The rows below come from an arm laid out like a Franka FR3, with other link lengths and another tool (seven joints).
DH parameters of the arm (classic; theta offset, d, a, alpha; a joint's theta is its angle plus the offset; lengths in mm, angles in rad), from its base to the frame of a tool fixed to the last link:
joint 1: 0 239.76 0 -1.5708
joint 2: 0 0 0 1.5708
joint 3: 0 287.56 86.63 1.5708
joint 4: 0 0 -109.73 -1.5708
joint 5: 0 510.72 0 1.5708
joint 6: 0 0 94.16 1.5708
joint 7: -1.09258 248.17 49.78 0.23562
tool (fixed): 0 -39.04 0 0
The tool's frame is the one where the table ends.
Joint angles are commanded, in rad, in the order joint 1, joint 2, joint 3, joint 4, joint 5, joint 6, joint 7. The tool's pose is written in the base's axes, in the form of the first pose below.
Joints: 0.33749 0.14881 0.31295 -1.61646 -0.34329 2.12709 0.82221
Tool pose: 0.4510 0.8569 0.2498 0.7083; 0.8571 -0.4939 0.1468 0.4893; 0.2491 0.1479 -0.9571 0.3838; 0 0 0 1
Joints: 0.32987 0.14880 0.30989 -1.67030 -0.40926 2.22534 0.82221
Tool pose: 0.4022 0.8625 0.3072 0.7163; 0.8784 -0.4581 0.1361 0.4886; 0.2581 0.2151 -0.9419 0.3654; 0 0 0 1
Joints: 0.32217 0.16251 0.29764 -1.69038 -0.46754 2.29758 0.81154
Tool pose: 0.3600 0.8631 0.3542 0.7301; 0.8965 -0.4251 0.1248 0.4820; 0.2583 0.2726 -0.9268 0.3542; 0 0 0 1
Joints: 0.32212 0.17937 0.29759 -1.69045 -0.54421 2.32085 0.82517
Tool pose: 0.3316 0.8585 0.3911 0.7359; 0.9138 -0.3953 0.0930 0.4827; 0.2344 0.3266 -0.9156 0.3463; 0 0 0 1
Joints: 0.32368 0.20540 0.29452 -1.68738 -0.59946 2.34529 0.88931
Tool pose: 0.3488 0.8399 0.4159 0.7440; 0.9043 -0.4182 0.0861 0.4831; 0.2462 0.3461 -0.9053 0.3337; 0 0 0 1
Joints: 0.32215 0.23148 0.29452 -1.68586 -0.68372 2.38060 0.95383
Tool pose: 0.3440 0.8202 0.4571 0.7519; 0.9041 -0.4207 0.0744 0.4849; 0.2533 0.3877 -0.8863 0.3225; 0 0 0 1
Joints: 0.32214 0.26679 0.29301 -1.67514 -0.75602 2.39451 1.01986
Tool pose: 0.3558 0.8015 0.4807 0.7607; 0.8993 -0.4336 0.0573 0.4846; 0.2543 0.4119 -0.8750 0.3057; 0 0 0 1
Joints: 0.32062 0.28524 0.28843 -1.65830 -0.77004 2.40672 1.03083
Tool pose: 0.3559 0.7954 0.4905 0.7683; 0.8963 -0.4391 0.0617 0.4833; 0.2644 0.4177 -0.8693 0.3045; 0 0 0 1
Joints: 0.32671 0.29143 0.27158 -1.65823 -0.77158 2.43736 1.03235
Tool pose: 0.3460 0.7938 0.5002 0.7731; 0.8955 -0.4385 0.0765 0.4816; 0.2801 0.4215 -0.8625 0.3034; 0 0 0 1
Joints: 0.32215 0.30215 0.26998 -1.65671 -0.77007 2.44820 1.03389
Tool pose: 0.3485 0.7948 0.4968 0.7768; 0.8932 -0.4422 0.0809 0.4792; 0.2840 0.4156 -0.8641 0.2968; 0 0 0 1
